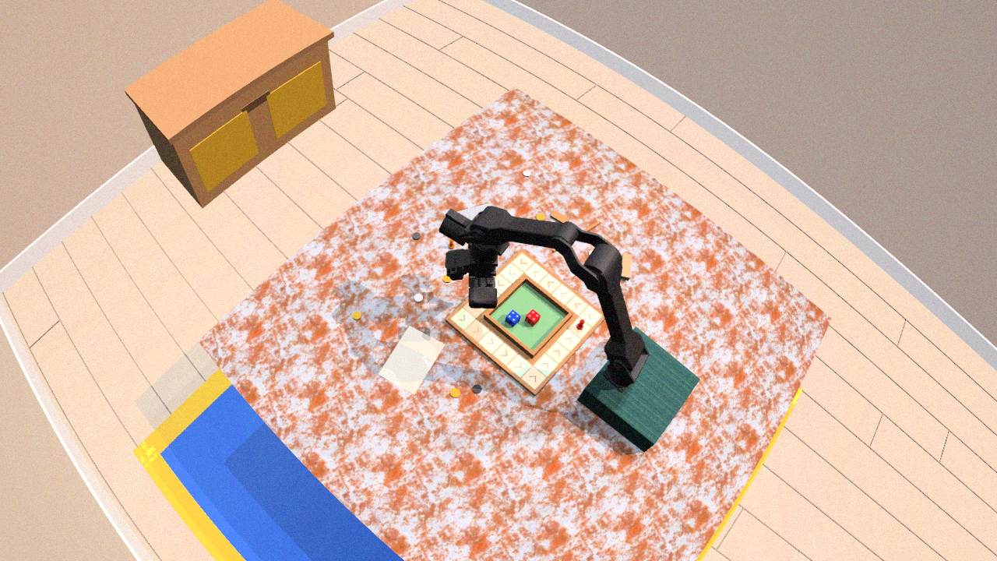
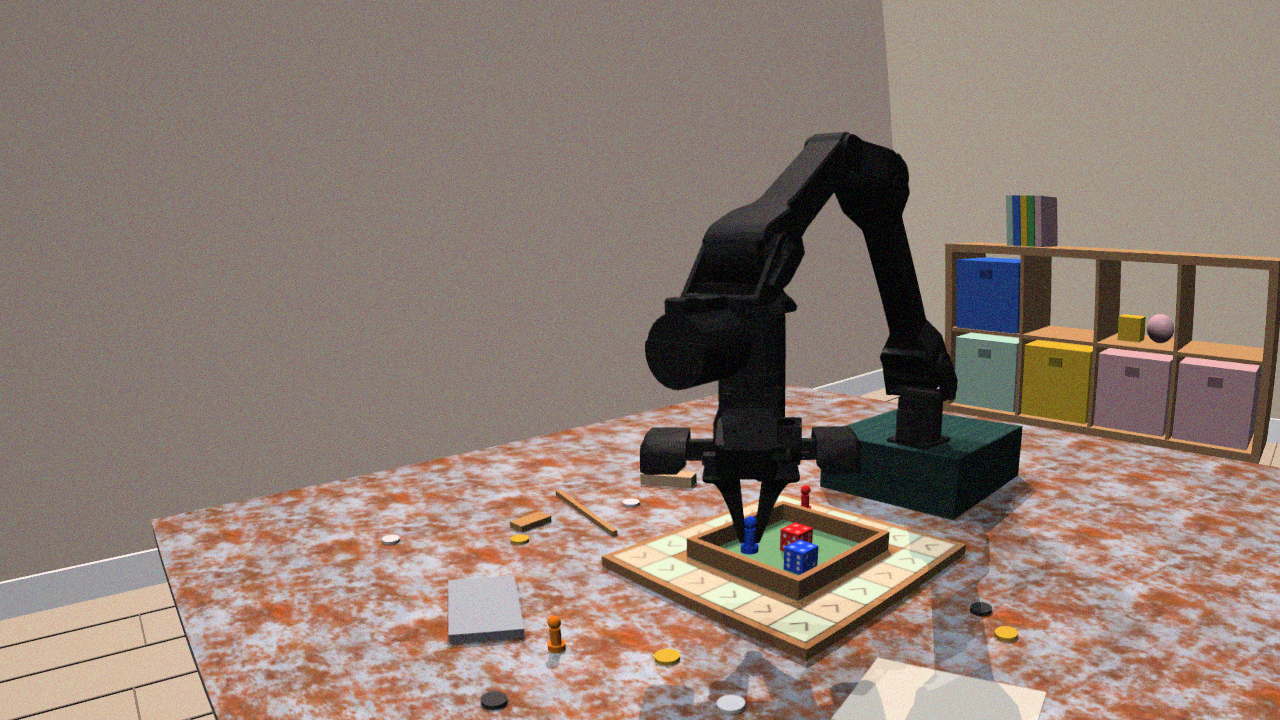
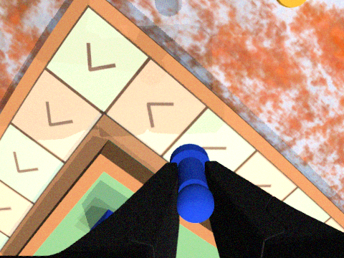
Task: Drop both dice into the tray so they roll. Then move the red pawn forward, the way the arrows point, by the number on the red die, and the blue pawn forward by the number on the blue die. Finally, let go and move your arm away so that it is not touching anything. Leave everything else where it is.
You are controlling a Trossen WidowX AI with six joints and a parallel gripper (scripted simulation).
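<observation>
The green tray lies 12 cm behind my gripper tip, 6 cm to the right of it and 7 cm below it. Round my gripper tip: white sheet 22 cm to the left, 8 cm below; then orange pawn 17 cm ahead, 7 cm to the right, 7 cm below; then blue pawn 1 cm above.
</observation>
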